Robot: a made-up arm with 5 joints. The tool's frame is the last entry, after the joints. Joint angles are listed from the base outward.
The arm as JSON. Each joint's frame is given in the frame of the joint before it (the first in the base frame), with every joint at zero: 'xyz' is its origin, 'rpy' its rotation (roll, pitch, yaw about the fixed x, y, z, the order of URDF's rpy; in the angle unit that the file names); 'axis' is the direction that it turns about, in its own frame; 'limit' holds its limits. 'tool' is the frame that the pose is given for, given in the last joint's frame.
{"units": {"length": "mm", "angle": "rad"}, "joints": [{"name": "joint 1", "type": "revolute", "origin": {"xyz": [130.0, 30.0, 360.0], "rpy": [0.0, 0.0, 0.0]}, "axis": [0.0, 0.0, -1.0], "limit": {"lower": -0.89, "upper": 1.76}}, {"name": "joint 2", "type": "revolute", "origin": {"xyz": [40.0, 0.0, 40.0], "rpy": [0.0, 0.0, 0.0]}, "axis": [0.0, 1.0, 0.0], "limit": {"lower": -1.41, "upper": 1.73}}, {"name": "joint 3", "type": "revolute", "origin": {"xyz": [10.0, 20.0, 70.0], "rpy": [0.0, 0.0, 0.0]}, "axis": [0.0, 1.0, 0.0], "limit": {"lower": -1.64, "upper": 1.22}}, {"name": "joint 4", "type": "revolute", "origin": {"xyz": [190.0, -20.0, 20.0], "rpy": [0.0, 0.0, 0.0]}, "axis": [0.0, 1.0, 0.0], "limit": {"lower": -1.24, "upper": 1.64}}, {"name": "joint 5", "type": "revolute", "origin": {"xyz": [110.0, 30.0, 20.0], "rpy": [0.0, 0.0, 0.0]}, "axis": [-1.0, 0.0, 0.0], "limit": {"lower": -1.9, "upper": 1.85}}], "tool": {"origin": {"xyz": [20.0, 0.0, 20.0], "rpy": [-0.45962, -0.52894, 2.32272]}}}
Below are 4 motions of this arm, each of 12 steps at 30 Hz.
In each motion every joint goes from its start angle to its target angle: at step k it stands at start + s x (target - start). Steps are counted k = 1, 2, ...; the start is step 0. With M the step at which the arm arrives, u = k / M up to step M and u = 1 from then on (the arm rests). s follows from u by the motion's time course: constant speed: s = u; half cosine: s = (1 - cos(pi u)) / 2; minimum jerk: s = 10 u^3 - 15 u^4 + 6 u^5.
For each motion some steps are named. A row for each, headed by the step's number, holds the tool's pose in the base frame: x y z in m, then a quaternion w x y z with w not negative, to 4 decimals.
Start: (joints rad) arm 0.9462 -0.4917 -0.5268 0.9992 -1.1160
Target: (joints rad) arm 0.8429 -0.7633 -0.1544 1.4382 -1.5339
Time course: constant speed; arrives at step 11
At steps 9, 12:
9: 0.2848 -0.1349 0.5913 0.4856 0.1302 -0.8528 0.1416
12: 0.2848 -0.1287 0.5739 0.4839 0.1530 -0.8573 0.0862

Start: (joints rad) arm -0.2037 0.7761 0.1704 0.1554 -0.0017
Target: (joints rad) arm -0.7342 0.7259 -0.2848 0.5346 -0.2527
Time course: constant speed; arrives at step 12
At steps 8, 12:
8: 0.4248 0.2452 0.2627 0.3527 0.5658 0.0336 0.7445
12: 0.3952 0.3030 0.2971 0.2951 0.5715 0.0396 0.7647

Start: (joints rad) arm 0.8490 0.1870 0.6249 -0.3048 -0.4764
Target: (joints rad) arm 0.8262 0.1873 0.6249 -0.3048 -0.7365
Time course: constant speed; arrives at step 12
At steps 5, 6, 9, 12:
5: 0.3709 -0.2101 0.3117 0.7030 0.2246 -0.5628 0.3724
6: 0.3710 -0.2098 0.3115 0.6991 0.2240 -0.5710 0.3674
9: 0.3713 -0.2088 0.3108 0.6873 0.2221 -0.5954 0.3520
12: 0.3717 -0.2078 0.3100 0.6748 0.2202 -0.6191 0.3361

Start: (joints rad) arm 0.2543 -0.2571 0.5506 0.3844 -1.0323
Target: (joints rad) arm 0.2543 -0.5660 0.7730 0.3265 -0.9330
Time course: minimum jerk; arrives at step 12
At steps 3, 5, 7, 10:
3: 0.4612 -0.0427 0.3798 0.5575 0.4360 -0.5993 0.3741
5: 0.4589 -0.0419 0.3874 0.5520 0.4271 -0.5990 0.3926
7: 0.4558 -0.0407 0.3966 0.5450 0.4152 -0.5982 0.4157
10: 0.4524 -0.0395 0.4054 0.5379 0.4023 -0.5970 0.4386

